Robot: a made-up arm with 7 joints. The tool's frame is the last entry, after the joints.
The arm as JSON. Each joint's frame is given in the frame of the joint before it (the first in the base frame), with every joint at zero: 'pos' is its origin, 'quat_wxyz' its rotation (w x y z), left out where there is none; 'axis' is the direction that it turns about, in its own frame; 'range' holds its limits. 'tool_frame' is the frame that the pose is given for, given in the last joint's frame.
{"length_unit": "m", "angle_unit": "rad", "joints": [
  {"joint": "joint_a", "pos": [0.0, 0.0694, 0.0], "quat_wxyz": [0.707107, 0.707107, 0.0, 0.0], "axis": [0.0, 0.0, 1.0], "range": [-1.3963, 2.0]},
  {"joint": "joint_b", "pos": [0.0, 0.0, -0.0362], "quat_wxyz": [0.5, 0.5, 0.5, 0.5], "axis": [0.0, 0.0, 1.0], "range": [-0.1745, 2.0]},
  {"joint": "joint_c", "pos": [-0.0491, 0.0, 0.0], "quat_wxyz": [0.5, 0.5, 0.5, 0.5], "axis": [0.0, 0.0, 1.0], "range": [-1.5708, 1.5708]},
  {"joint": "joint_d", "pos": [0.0, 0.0, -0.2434], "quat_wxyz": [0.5, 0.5, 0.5, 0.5], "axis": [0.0, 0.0, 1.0], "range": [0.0, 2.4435]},
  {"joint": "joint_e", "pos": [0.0, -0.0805, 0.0], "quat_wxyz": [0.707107, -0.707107, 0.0, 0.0], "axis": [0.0, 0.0, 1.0], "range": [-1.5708, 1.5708]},
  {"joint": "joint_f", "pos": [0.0, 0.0, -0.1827], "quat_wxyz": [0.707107, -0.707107, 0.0, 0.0], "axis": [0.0, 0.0, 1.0], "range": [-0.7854, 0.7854]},
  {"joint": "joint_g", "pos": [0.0, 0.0, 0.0], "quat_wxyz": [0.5, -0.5, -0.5, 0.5], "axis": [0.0, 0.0, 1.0], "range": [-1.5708, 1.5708]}
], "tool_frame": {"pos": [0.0, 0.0, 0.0], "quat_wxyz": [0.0, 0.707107, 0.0, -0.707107]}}
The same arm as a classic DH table. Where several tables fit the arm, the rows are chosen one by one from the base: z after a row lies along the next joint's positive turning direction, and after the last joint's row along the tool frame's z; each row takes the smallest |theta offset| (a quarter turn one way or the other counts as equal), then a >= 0, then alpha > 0; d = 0 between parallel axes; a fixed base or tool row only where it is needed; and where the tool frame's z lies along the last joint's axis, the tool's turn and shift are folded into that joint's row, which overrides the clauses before.
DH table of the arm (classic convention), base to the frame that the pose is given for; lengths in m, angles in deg. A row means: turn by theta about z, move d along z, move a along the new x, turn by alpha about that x. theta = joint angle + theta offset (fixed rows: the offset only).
base (fixed): theta offset 0.00  d 0.0000  a 0.0000  alpha 90.00
joint_a: theta offset 90.00  d -0.1056  a 0.0000  alpha 90.00
joint_b: theta offset 90.00  d 0.0000  a 0.0000  alpha 90.00
joint_c: theta offset 90.00  d -0.2925  a 0.0000  alpha 90.00
joint_d: theta offset 0.00  d 0.0000  a 0.0000  alpha -90.00
joint_e: theta offset 0.00  d -0.2632  a 0.0000  alpha -90.00
joint_f: theta offset -90.00  d 0.0000  a 0.0000  alpha 90.00
joint_g: theta offset 90.00  d 0.0000  a 0.0000  alpha 90.00
tool (fixed): theta offset -90.00  d 0.0000  a 0.0000  alpha 0.00
Joint limits (deg, base to tool): -80.00..114.59 -10.00..114.59 -90.00..90.00 0.00..140.00 -90.00..90.00 -45.00..45.00 -90.00..90.00

